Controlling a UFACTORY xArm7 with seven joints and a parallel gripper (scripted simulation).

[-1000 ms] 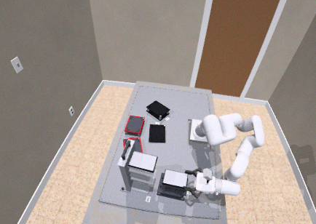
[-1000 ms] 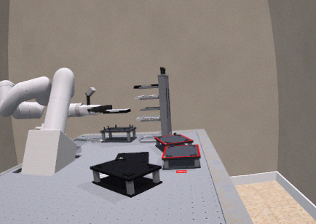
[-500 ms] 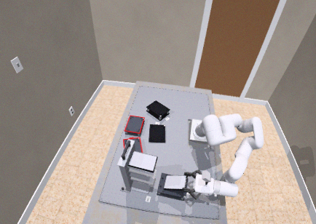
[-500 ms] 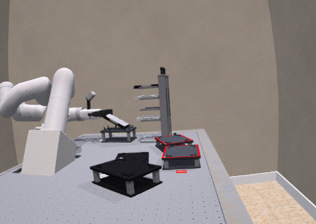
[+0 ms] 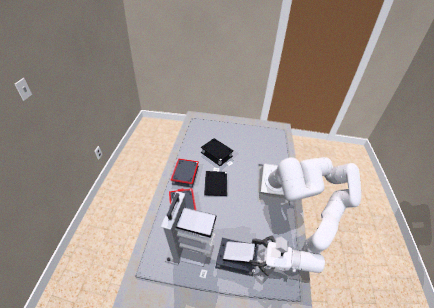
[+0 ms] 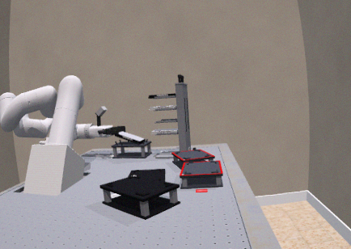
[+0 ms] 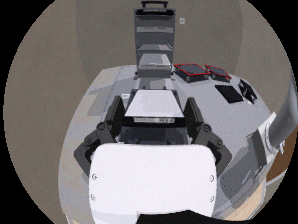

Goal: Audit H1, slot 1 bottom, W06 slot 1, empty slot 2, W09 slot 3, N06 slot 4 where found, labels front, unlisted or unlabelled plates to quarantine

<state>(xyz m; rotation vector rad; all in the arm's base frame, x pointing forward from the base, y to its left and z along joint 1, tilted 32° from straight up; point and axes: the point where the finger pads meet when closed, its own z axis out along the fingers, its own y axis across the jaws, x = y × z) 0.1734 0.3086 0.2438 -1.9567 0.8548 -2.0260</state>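
Now: the grey plate 5 cm ahead of my hand, 4 cm below it and 1 cm to the right of it. Round my hand: plate hotel H1: 30 cm ahead, 8 cm to the right, 3 cm above; pale plate: 22 cm ahead, 9 cm above, 6 cm to the right.
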